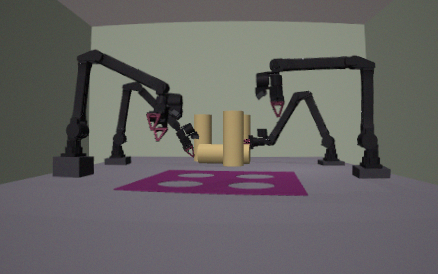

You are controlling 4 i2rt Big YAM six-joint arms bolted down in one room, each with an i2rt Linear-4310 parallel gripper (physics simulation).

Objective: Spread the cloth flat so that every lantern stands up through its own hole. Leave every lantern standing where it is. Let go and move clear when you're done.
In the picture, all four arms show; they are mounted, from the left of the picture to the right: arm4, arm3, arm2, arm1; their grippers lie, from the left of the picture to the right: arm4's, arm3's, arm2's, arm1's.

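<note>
The magenta cloth (212, 186) lies flat on the table in front of the lanterns, with several round holes; no lantern is in them. Three tan lanterns stand upright: one at the left (203, 129), one nearest in the middle (233, 137), one partly hidden behind it (247, 125). Another lantern (212, 153) lies on its side behind the middle one. Arm4's gripper (156, 127) is open above and behind the cloth's left part. Arm3's gripper (190, 151) points down beside the lying lantern's left end. Arm2's gripper (247, 141) is at the right lanterns, partly hidden. Arm1's gripper (277, 109) hangs high at the right; its fingers overlap.
The grey table (215, 230) carries the arm bases: arm4's (73, 166) and arm3's (117, 160) at the left, arm2's (330, 162) and arm1's (371, 172) at the right. Green walls stand behind and at the sides.
</note>
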